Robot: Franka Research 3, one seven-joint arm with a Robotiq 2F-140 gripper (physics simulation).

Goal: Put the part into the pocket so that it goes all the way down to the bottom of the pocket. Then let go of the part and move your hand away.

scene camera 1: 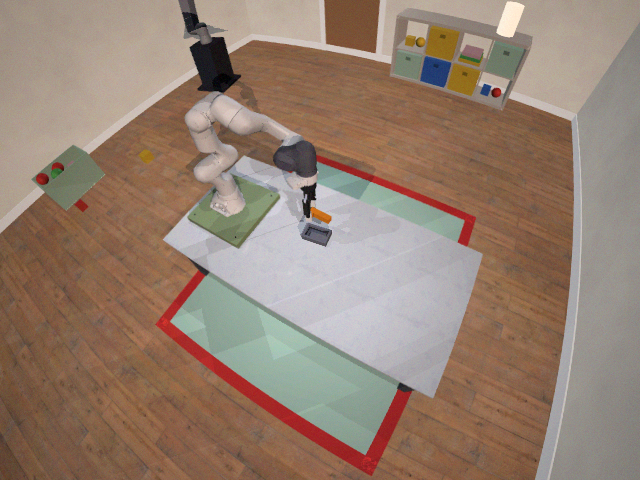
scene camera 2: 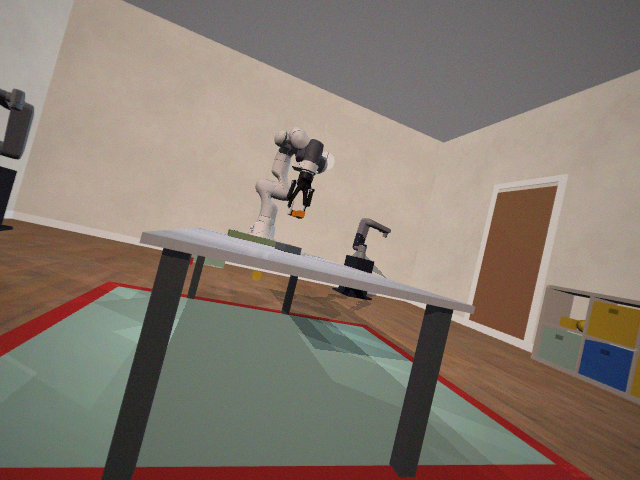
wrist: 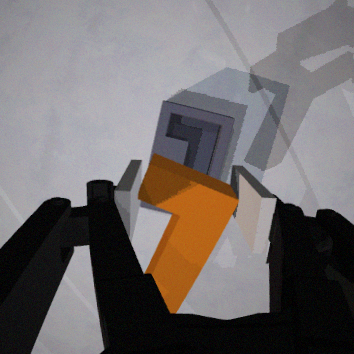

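The part is an orange L-shaped block. My gripper is shut on its short arm and holds it in the air above the table. The pocket is an L-shaped recess in a grey block that lies on the table. In the wrist view the part hides the near end of the pocket, and the part's long arm is turned clockwise relative to the pocket's long arm.
The white table carries the green base plate of the arm, left of the grey block in scene camera 1. A shelf unit stands by the far wall, and another arm on a black stand stands beyond the table.
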